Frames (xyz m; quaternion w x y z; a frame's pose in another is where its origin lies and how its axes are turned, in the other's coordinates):
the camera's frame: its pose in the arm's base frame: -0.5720 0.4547 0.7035 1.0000 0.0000 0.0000 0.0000
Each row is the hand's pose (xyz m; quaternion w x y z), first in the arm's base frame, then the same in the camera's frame.
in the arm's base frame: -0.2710 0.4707 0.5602 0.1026 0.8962 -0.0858 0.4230
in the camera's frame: 0.3010 0.0160 -0.1433 0.1026 0.8962 -0.0858 0.4230
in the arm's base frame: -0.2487 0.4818 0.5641 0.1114 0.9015 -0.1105 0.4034
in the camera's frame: 0.3233 0.0271 -0.1394 0.1114 0.9015 -0.1105 0.4034
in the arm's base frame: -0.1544 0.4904 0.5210 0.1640 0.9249 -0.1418 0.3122
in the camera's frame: 0.4176 0.0357 -0.1825 0.1640 0.9249 -0.1418 0.3122
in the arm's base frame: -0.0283 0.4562 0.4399 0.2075 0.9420 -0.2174 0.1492
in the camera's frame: 0.5437 0.0015 -0.2636 0.2075 0.9420 -0.2174 0.1492
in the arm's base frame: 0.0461 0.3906 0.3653 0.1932 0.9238 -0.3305 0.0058
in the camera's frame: 0.6181 -0.0641 -0.3382 0.1932 0.9238 -0.3305 0.0058
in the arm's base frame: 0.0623 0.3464 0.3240 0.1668 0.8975 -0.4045 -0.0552
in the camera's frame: 0.6343 -0.1083 -0.3795 0.1668 0.8975 -0.4045 -0.0552
